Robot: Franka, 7 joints.
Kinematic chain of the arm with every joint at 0, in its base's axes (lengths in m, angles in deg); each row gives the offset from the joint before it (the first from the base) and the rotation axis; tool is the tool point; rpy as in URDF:
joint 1: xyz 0 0 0.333 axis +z
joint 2: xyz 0 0 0 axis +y
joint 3: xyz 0 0 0.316 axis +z
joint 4: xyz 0.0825 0 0 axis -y
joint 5: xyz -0.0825 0 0.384 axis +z
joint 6: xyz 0 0 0 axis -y
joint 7: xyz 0.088 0 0 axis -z
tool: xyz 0 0 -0.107 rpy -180 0 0
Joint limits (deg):
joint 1: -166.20..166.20
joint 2: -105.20..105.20
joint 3: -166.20..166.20
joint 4: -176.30..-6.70
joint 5: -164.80..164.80
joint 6: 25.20..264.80
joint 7: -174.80..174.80
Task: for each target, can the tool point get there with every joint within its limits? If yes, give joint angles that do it. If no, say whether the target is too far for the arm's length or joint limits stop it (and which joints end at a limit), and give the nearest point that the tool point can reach.
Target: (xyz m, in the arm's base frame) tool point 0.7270 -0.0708 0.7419
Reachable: yes | joints 21.51 46.76 -57.02 -46.41 52.50 171.86 19.90
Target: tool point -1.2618 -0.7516 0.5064
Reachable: no: too far | nearest point -0.7320 -0.4360 0.4336 | short by 0.621 m
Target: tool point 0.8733 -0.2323 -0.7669
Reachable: no: too far | nearest point 0.5571 -0.1482 -0.2725 | short by 0.593 m
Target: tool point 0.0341 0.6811 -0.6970
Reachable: no: too far | nearest point 0.0253 0.5045 -0.3122 | short by 0.423 m
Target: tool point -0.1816 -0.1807 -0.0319
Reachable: yes | joints -91.95 61.15 -32.74 -154.21 -37.67 201.62 -120.44
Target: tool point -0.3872 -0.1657 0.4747
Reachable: yes | joints -65.16 54.03 -120.05 -125.30 -128.04 215.44 -117.07
